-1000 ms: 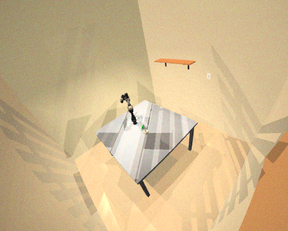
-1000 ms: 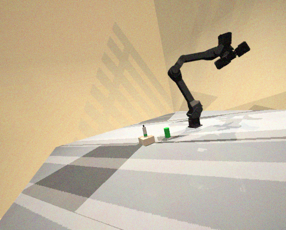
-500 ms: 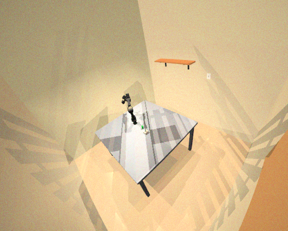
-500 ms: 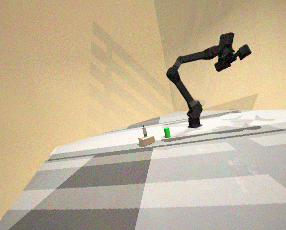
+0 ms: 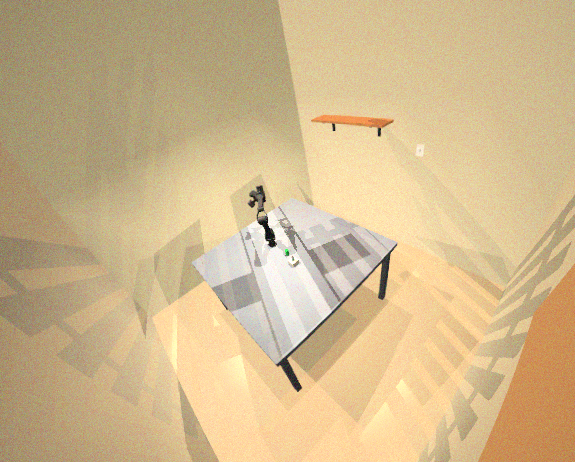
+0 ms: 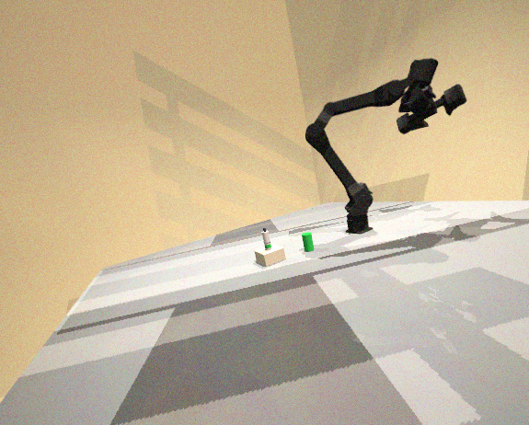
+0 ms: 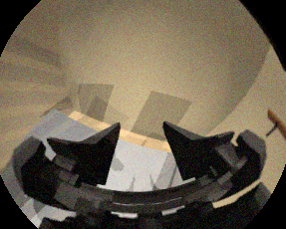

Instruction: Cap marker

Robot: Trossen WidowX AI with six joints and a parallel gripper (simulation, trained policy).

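My gripper tip is 560 mm short of the green cap, 290 mm above it and 100 mm to the left of it. The rest, counted from my gripper tip: tan holder block 670 mm ahead, 300 mm below, 140 mm to the right.
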